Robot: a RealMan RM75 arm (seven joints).
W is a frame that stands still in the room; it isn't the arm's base.
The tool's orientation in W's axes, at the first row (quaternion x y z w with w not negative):
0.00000, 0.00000, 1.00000, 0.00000
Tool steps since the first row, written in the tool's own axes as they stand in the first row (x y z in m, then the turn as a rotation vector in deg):
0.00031, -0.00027, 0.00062, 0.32, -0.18, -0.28
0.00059, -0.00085, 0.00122, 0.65, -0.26, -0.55
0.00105, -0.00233, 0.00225, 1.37, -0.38, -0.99
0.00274, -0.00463, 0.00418, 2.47, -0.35, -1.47
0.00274, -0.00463, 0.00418, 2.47, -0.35, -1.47
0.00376, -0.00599, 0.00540, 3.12, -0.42, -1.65
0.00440, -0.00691, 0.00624, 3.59, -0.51, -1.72
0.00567, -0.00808, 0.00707, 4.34, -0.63, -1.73
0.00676, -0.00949, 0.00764, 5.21, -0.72, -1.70
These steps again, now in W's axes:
-0.00031, 0.00027, 0.00062, -0.32, 0.18, -0.28
-0.00059, 0.00085, 0.00122, -0.65, 0.26, -0.55
-0.00105, 0.00233, 0.00225, -1.37, 0.38, -0.99
-0.00274, 0.00463, 0.00418, -2.47, 0.35, -1.47
-0.00274, 0.00463, 0.00418, -2.47, 0.35, -1.47
-0.00376, 0.00599, 0.00540, -3.12, 0.42, -1.65
-0.00440, 0.00691, 0.00624, -3.59, 0.51, -1.72
-0.00567, 0.00808, 0.00707, -4.34, 0.63, -1.73
-0.00676, 0.00949, 0.00764, -5.21, 0.72, -1.70

